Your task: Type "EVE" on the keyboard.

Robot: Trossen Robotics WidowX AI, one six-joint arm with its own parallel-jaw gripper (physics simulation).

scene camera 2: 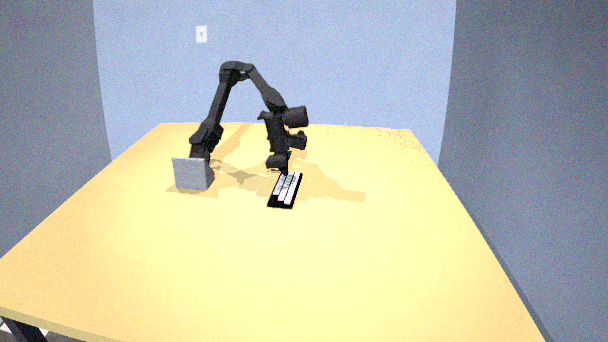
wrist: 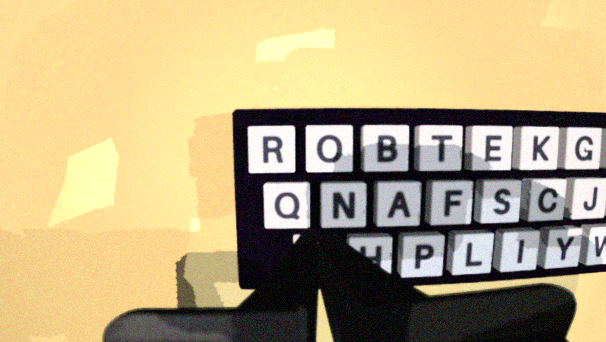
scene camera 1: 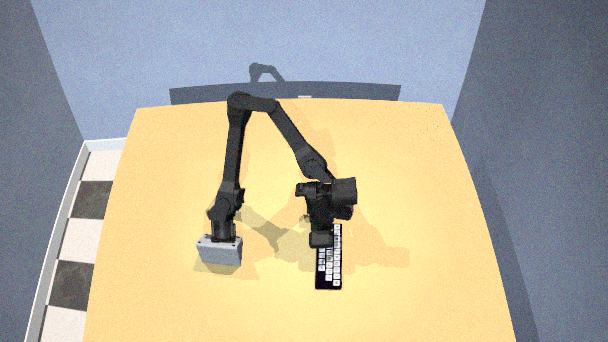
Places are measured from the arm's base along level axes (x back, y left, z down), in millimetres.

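Where they show: gripper, fingertip midpoint: point(scene camera 2: 286, 175) point(wrist: 315, 239) point(scene camera 1: 324, 231); arm's base at its link origin: point(scene camera 2: 197, 165) point(scene camera 1: 222, 239).
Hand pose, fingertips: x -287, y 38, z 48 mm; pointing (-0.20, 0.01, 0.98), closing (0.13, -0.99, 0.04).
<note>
Things, the pixels of their top centre, and the offset from my fingertips. Level surfaces: height alone.
- black keyboard at its top centre: point(wrist: 513, 201) point(scene camera 1: 329, 253) point(scene camera 2: 286, 185) dy -78, dx -3, dz -4 mm
- E key at its top centre: point(wrist: 492, 148) dy -71, dx -24, dz -4 mm
- V key at its top centre: point(wrist: 314, 255) dy +1, dx +6, dz +0 mm
- H key at its top centre: point(wrist: 370, 258) dy -19, dx +9, dz -4 mm
- table at its surface level: dz +12 mm
- Q key at its top centre: point(wrist: 286, 206) dy +8, dx -15, dz -4 mm
- N key at its top centre: point(wrist: 343, 205) dy -12, dx -12, dz -4 mm
The black keyboard point(scene camera 1: 321, 284) point(scene camera 2: 275, 203) point(wrist: 250, 250) with white letter keys lies flat on the table. In the wrist view the E key point(wrist: 492, 148) is in the top row between T and K, to the right of and beyond the fingertips. The V key point(wrist: 296, 238) is nearly all hidden behind the fingers, with a small corner showing left of the H key point(wrist: 371, 251). My gripper point(scene camera 2: 285, 173) point(wrist: 315, 239) is shut and empty, pointing down at the keyboard's far end, its tips over the V key's place. Whether they touch or press it, I cannot tell.
The arm's grey base block point(scene camera 1: 220, 251) point(scene camera 2: 191, 173) stands on the table point(scene camera 1: 400, 310) point(scene camera 2: 325, 280) left of the keyboard. The Q key point(wrist: 286, 205) and N key point(wrist: 343, 205) lie just beyond the fingertips in the wrist view. Arm shadows fall across the table and keys.
</note>
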